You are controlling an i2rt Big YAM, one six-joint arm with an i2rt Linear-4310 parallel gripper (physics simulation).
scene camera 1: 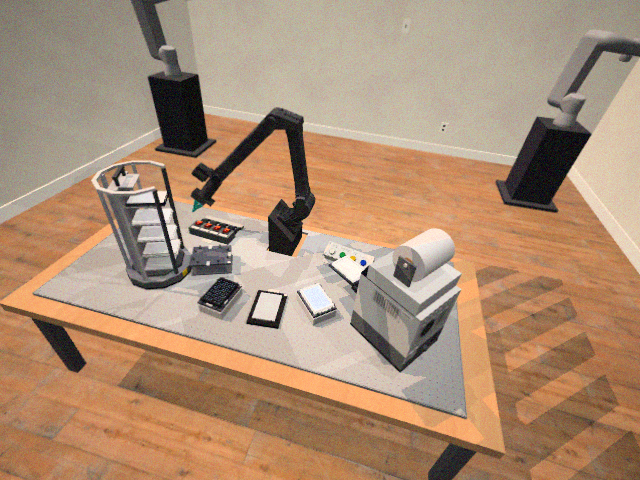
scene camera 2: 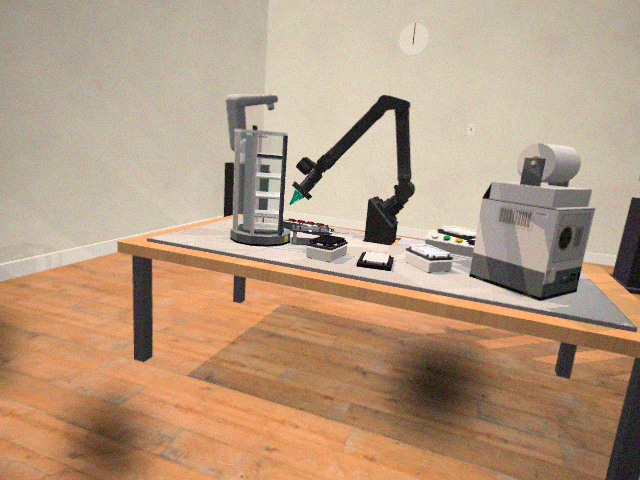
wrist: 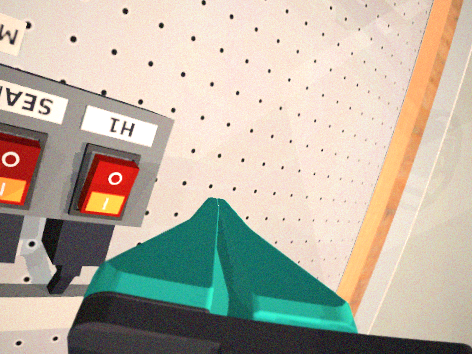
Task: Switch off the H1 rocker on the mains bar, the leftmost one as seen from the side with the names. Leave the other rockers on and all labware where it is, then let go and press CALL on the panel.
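Seen in the pictures: gripper, fingertip midpoint: (scene camera 1: 192,211) (scene camera 2: 289,204) (wrist: 213,212); arm's base, origin of the base link: (scene camera 1: 287,220) (scene camera 2: 385,211).
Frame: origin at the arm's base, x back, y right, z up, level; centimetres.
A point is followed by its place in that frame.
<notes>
The mains bar (scene camera 1: 213,237) @(x -9.9, y 33.7, z -11.1 cm) (scene camera 2: 311,229) (wrist: 162,150) @(x -6.8, y 46.7, z -9.2 cm) lies at the back left of the table, with several red rockers. The H1 rocker (wrist: 110,184) @(x -4.9, y 43.5, z -8.2 cm) sits at the bar's end in the wrist view, its O mark and its lit orange I part both showing. The neighbouring rocker (wrist: 14,170) @(x -5.2, y 38.9, z -8.2 cm) also shows a lit orange part. My gripper (scene camera 1: 194,209) @(x -6.2, y 44.7, z -1.2 cm) (scene camera 2: 291,203) @(x -6.2, y 44.7, z -1.2 cm) (wrist: 213,212) @(x -6.2, y 44.7, z -1.2 cm) is shut and empty. It hangs above the table near the H1 end of the bar, apart from it. The panel (scene camera 1: 332,251) @(x -8.0, y -23.6, z -6.4 cm) (scene camera 2: 439,240) @(x -9.4, y -25.6, z -8.0 cm) with white, green, yellow and blue buttons stands right of the arm's base.
A tall plate carousel (scene camera 1: 157,279) @(x -43.6, y 39.8, z -8.6 cm) (scene camera 2: 258,240) @(x -45.0, y 41.1, z -10.9 cm) stands left of the bar. A grey block (scene camera 1: 211,259) @(x -28.2, y 24.8, z -7.2 cm) lies in front of the bar. A dark-topped rack (scene camera 1: 220,295) @(x -46.2, y 11.8, z -6.4 cm), a black-framed plate (scene camera 1: 267,308) @(x -43.5, y -5.6, z -11.0 cm) and a light-blue plate (scene camera 1: 316,299) @(x -37.5, y -23.3, z -6.6 cm) lie further forward. A large machine (scene camera 1: 395,310) @(x -50.0, y -50.3, z 10.8 cm) (scene camera 2: 522,248) @(x -50.2, y -50.7, z 0.9 cm) stands at the right.
</notes>
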